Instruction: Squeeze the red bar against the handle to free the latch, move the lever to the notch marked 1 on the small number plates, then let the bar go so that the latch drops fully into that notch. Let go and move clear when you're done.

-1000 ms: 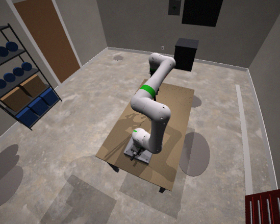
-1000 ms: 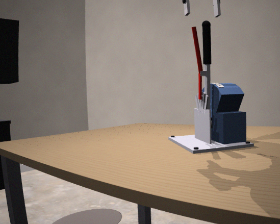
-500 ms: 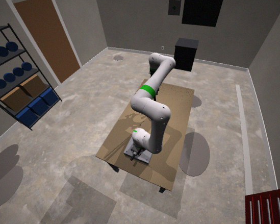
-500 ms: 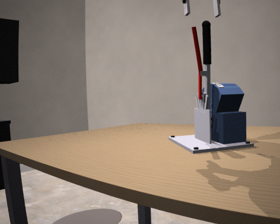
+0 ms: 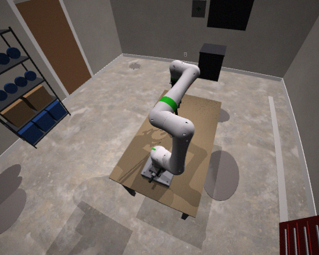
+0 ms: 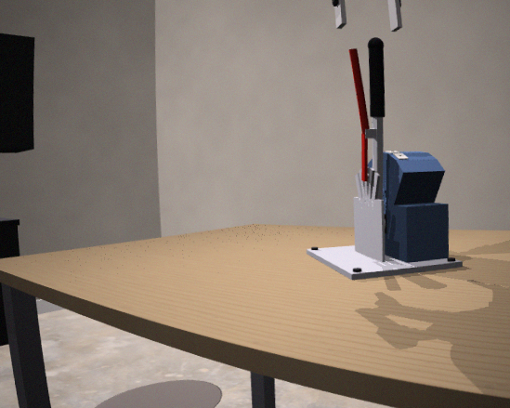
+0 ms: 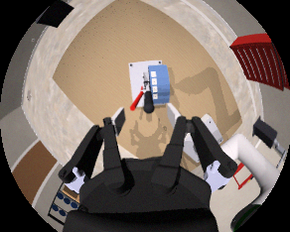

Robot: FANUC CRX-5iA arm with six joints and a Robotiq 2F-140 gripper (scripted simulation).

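Right now the red bar is 2 cm ahead of my hand and 19 cm below it.
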